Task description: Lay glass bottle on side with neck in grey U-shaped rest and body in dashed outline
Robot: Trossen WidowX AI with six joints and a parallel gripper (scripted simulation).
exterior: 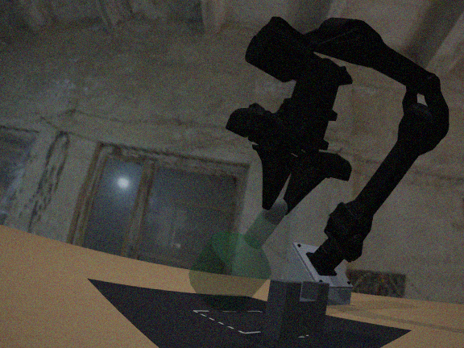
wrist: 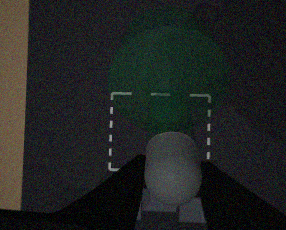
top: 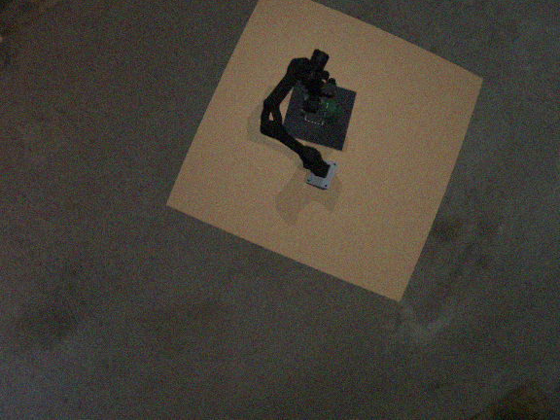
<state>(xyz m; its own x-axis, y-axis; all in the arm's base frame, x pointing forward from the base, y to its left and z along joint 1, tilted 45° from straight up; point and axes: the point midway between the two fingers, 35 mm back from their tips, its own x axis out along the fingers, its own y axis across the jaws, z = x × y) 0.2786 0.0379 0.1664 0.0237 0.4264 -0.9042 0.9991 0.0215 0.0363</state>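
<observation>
Now: the green glass bottle 40 mm below my gripper tip and 30 mm to the right of it. From my gripper tip the other things lie so: dark mat 140 mm below, 20 mm to the right.
</observation>
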